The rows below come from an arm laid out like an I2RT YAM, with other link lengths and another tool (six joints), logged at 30 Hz.
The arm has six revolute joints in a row. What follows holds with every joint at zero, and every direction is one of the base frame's.
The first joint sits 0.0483 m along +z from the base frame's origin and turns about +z.
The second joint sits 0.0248 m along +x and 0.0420 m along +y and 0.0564 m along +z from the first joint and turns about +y.
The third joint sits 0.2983 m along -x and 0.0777 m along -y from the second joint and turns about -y.
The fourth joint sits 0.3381 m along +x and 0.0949 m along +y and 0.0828 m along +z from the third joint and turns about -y.
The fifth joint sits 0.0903 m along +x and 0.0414 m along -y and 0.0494 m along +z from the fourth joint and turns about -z.
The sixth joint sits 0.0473 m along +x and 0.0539 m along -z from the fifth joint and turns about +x.
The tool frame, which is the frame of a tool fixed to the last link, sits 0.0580 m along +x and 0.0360 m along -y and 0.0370 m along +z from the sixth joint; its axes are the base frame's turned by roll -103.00, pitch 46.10 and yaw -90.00 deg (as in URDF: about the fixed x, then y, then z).
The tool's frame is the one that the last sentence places.
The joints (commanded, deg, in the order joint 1, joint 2, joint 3, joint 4, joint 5, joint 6), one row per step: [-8.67, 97.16, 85.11, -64.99, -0.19, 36.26]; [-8.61, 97.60, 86.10, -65.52, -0.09, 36.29]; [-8.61, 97.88, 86.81, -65.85, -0.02, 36.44]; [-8.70, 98.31, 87.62, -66.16, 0.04, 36.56]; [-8.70, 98.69, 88.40, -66.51, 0.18, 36.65]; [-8.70, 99.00, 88.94, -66.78, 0.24, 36.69]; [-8.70, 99.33, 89.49, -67.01, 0.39, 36.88]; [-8.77, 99.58, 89.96, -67.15, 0.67, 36.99]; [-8.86, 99.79, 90.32, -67.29, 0.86, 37.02]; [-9.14, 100.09, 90.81, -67.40, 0.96, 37.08]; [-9.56, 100.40, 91.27, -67.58, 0.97, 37.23]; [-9.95, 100.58, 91.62, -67.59, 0.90, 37.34]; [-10.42, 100.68, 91.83, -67.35, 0.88, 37.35]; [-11.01, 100.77, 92.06, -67.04, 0.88, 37.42]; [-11.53, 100.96, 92.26, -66.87, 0.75, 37.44]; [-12.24, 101.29, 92.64, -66.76, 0.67, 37.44]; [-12.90, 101.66, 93.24, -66.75, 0.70, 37.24]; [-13.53, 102.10, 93.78, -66.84, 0.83, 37.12]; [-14.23, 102.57, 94.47, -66.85, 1.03, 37.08]
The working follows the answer.
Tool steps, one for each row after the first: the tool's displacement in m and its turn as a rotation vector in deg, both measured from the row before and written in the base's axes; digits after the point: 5 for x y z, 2 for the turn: [0.00223, -0.00004, 0.00314, -0.09, -0.01, 0.01]; [0.00148, -0.00038, 0.00253, -0.05, -0.09, -0.16]; [0.00201, -0.00117, 0.00208, -0.04, -0.06, -0.22]; [0.00181, -0.00055, 0.00228, -0.12, -0.03, -0.12]; [0.00130, -0.00032, 0.00116, -0.04, 0.05, -0.05]; [0.00132, -0.00051, 0.00114, -0.10, 0.02, -0.22]; [0.00108, -0.00128, 0.00141, -0.26, -0.04, -0.24]; [0.00075, -0.00122, 0.00090, -0.18, 0.02, -0.16]; [0.00106, -0.00269, 0.00103, -0.10, -0.07, -0.36]; [0.00045, -0.00362, 0.00057, 0.03, 0.02, -0.57]; [0.00050, -0.00325, 0.00091, 0.06, -0.18, -0.48]; [0.00061, -0.00404, 0.00085, -0.04, -0.35, -0.48]; [0.00050, -0.00511, 0.00114, -0.07, -0.45, -0.66]; [0.00043, -0.00428, -0.00009, 0.09, -0.20, -0.51]; [0.00054, -0.00605, 0.00004, 0.04, -0.17, -0.69]; [0.00104, -0.00597, 0.00130, -0.13, -0.21, -0.47]; [0.00059, -0.00585, 0.00028, -0.15, 0.03, -0.55]; [0.00092, -0.00674, 0.00119, -0.25, -0.15, -0.71]
Tool pose at each row, in the base's axes (x y z in m, rotation vector in deg; rounded; the steps above come from the unrounded poses): [0.44759, -0.10139, 0.22119, -0.67, 166.29, 16.51]; [0.44982, -0.10144, 0.22433, -0.70, 166.30, 16.38]; [0.45130, -0.10181, 0.22686, -0.48, 166.20, 16.27]; [0.45331, -0.10298, 0.22894, -0.18, 166.13, 16.17]; [0.45513, -0.10353, 0.23122, -0.03, 166.11, 15.97]; [0.45642, -0.10385, 0.23237, 0.04, 166.15, 15.90]; [0.45774, -0.10436, 0.23352, 0.35, 166.17, 15.72]; [0.45882, -0.10563, 0.23493, 0.65, 166.15, 15.30]; [0.45956, -0.10685, 0.23583, 0.86, 166.17, 15.02]; [0.46062, -0.10955, 0.23685, 1.36, 166.09, 14.81]; [0.46107, -0.11317, 0.23743, 2.19, 166.06, 14.75]; [0.46157, -0.11642, 0.23834, 2.87, 165.83, 14.75]; [0.46218, -0.12045, 0.23918, 3.50, 165.44, 14.59]; [0.46269, -0.12556, 0.24032, 4.37, 164.93, 14.36]; [0.46311, -0.12984, 0.24024, 5.08, 164.67, 14.39]; [0.46365, -0.13589, 0.24028, 6.05, 164.41, 14.32]; [0.46469, -0.14186, 0.24158, 6.67, 164.15, 14.03]; [0.46528, -0.14771, 0.24187, 7.43, 164.12, 13.70]; [0.46620, -0.15445, 0.24306, 8.38, 163.89, 13.21]

